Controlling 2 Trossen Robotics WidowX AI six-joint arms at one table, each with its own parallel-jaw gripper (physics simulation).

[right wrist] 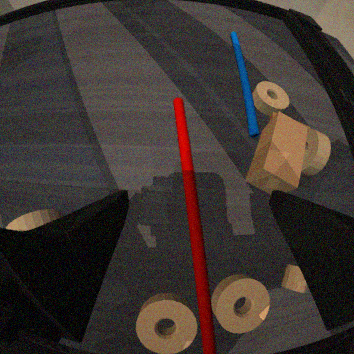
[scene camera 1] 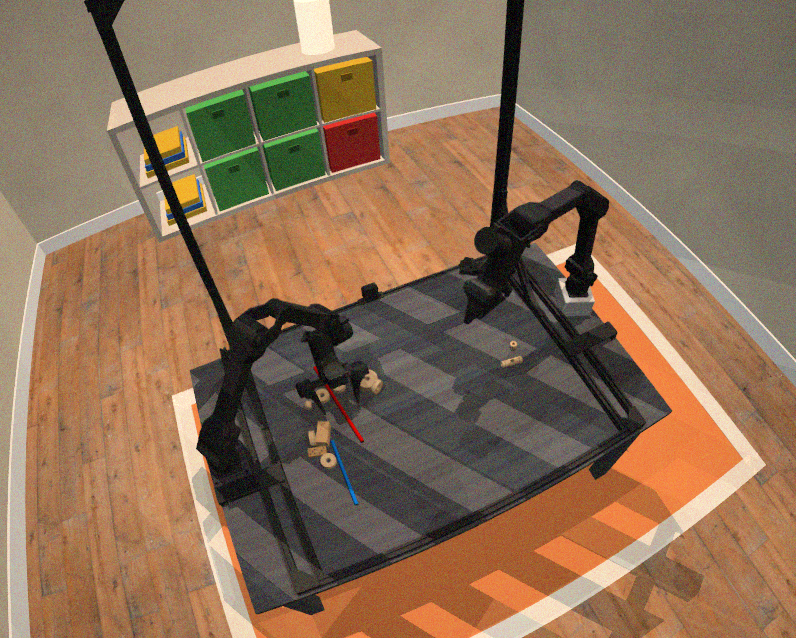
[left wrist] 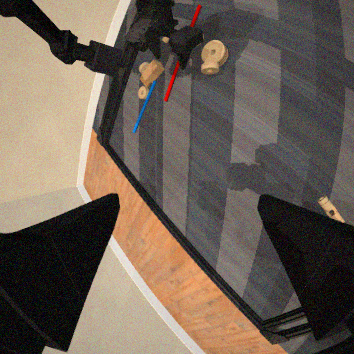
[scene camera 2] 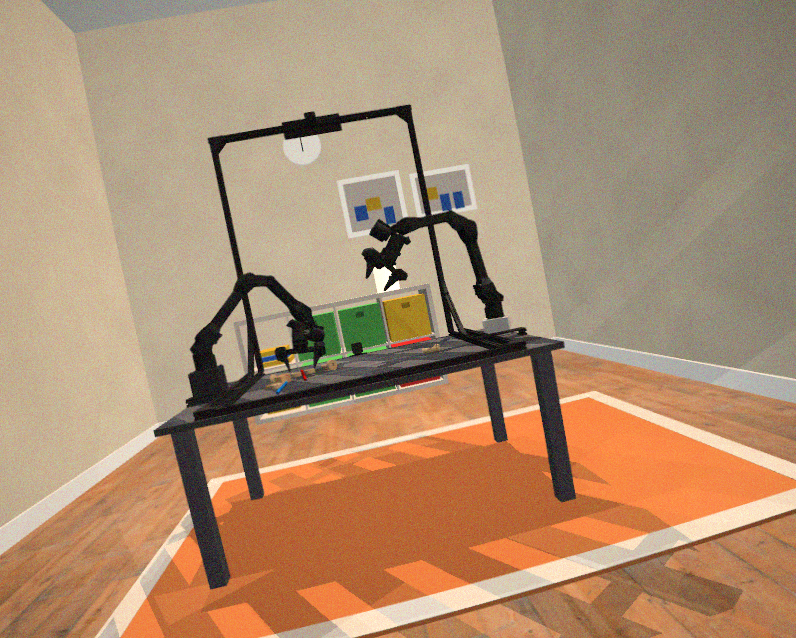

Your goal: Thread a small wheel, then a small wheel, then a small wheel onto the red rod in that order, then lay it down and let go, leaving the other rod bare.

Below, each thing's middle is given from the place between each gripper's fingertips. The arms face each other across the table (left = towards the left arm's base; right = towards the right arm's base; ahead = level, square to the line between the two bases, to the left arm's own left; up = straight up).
Labels:
Now: the red rod (right wrist: 193, 215) 4 cm behind my right hand and 3 cm below it. The rest, counted from my right hand: wooden block (right wrist: 276, 164): 3 cm ahead, 7 cm to the right, 2 cm below; then blue rod (right wrist: 253, 131): 15 cm ahead, 8 cm to the right, 3 cm below.
I see my left gripper 13 cm past the red rod, 32 cm to the left of it and 28 cm above it. Round my left hand: wooden block (6 cm behind, 39 cm to the right, 27 cm below); blue rod (6 cm ahead, 39 cm to the right, 28 cm below).

